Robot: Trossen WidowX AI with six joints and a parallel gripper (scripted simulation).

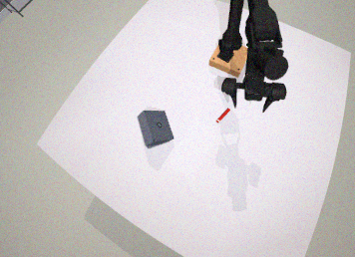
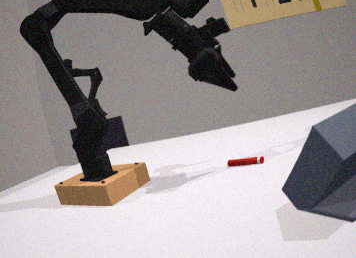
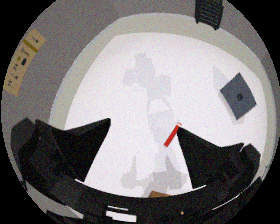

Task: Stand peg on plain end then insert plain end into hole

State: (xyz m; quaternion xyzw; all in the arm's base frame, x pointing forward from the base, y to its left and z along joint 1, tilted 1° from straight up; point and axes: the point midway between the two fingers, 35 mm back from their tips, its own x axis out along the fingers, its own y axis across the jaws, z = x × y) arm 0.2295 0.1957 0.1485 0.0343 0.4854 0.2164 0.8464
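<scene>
My gripper tip is now 15 cm above the red peg, 6 cm to the left of it and 3 cm short of it. The rest, counted from my gripper tip: grey sloped panel 26 cm to the right, 23 cm ahead, 11 cm below.
</scene>
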